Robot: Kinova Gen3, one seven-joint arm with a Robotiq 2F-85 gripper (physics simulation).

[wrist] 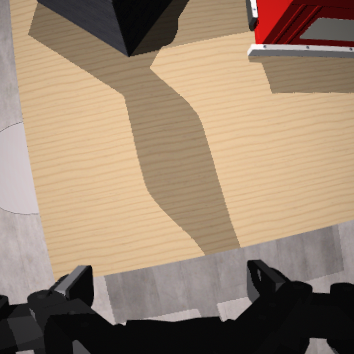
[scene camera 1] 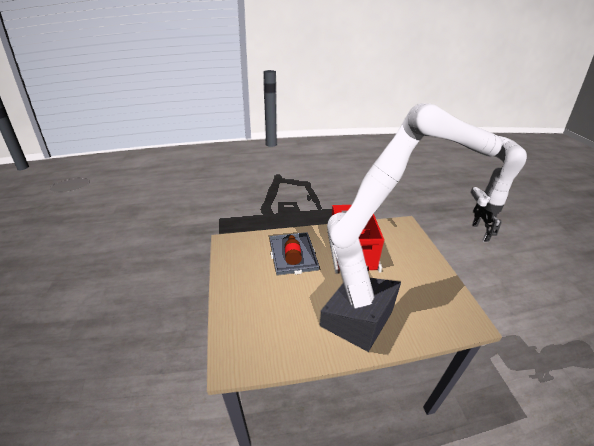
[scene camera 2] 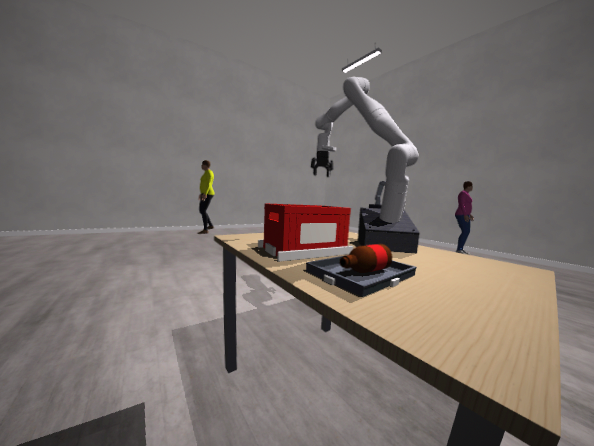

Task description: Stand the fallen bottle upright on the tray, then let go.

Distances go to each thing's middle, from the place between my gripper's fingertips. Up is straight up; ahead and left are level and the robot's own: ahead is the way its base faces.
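Labels:
Brown bottle (scene camera 2: 362, 259): my gripper 70 cm to the right of it, 25 cm short of it, 30 cm above it.

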